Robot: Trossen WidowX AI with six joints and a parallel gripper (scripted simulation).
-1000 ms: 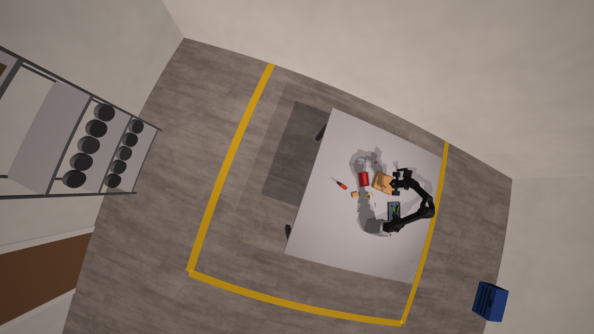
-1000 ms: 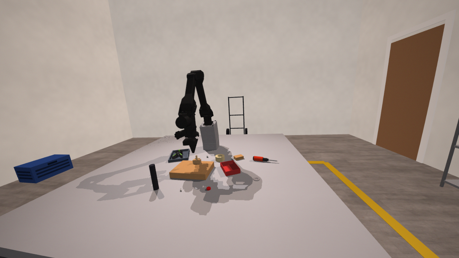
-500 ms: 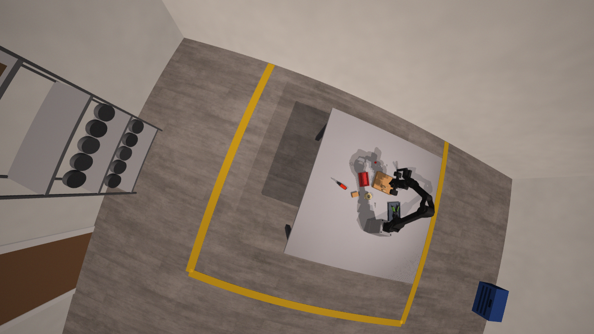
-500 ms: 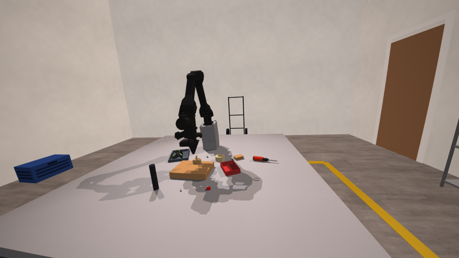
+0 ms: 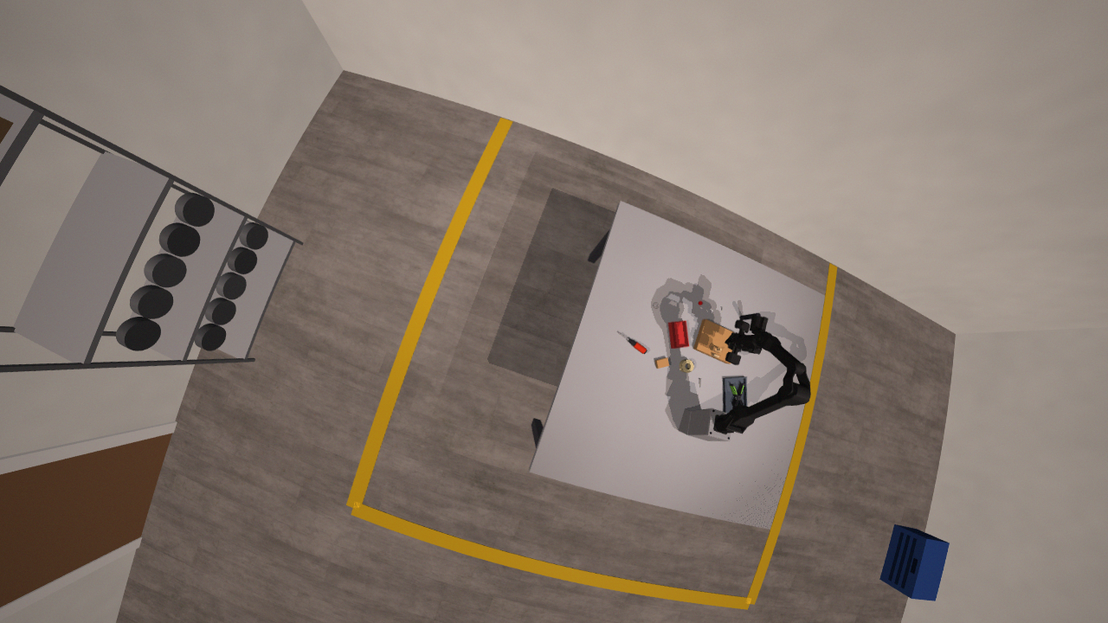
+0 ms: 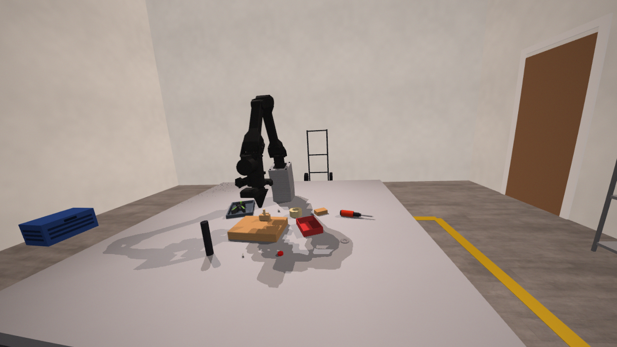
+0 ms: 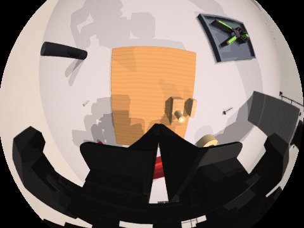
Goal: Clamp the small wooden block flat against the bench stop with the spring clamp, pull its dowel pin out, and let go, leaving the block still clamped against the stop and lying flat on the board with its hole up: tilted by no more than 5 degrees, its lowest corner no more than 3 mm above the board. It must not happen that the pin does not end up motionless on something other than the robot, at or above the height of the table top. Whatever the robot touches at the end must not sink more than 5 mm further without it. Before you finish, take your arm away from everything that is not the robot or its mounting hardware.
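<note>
Now: the dowel pin 3 cm behind my hand and 8 cm below it. The rest, counted from my hand: bench stop 6 cm behind, 1 cm to the right, 9 cm below; then wooden board 1 cm ahead, 1 cm to the right, 12 cm below; then small wooden block 3 cm behind, 9 cm below.
</note>
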